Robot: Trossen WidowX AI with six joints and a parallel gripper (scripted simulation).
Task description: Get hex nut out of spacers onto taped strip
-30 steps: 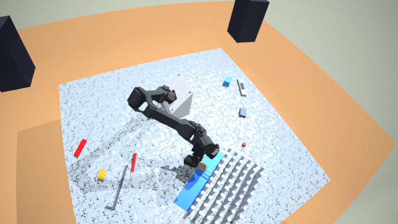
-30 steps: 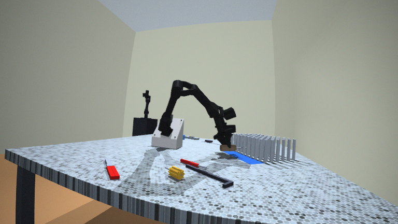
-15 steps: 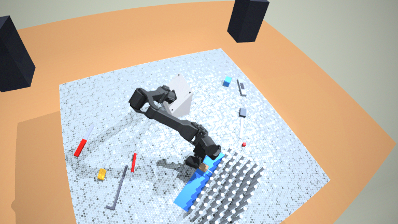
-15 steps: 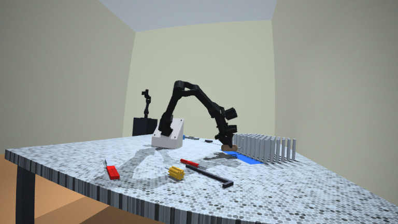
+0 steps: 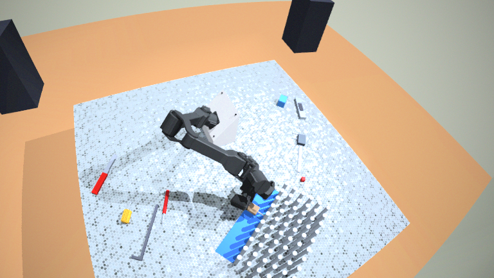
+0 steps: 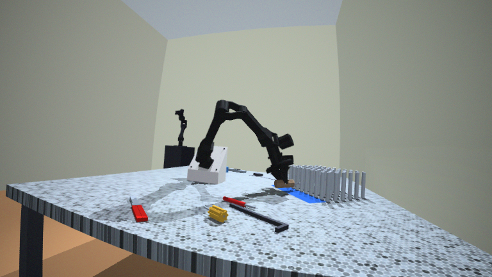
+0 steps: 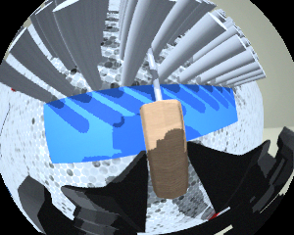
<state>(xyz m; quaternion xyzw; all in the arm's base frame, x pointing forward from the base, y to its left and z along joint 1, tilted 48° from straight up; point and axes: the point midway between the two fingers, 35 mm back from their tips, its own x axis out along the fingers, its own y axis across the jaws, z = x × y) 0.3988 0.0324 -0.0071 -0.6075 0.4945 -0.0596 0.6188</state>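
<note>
My gripper tip is 5 cm short of the blue taped strip, 1 cm to the left of it and 3 cm above it. The rest, counted from my gripper tip: hook tool: 8 cm ahead, 6 cm to the left; red cube: 5 cm behind, 29 cm to the left, 2 cm below; hex nut: 15 cm ahead, 12 cm to the left, 2 cm below.
</note>
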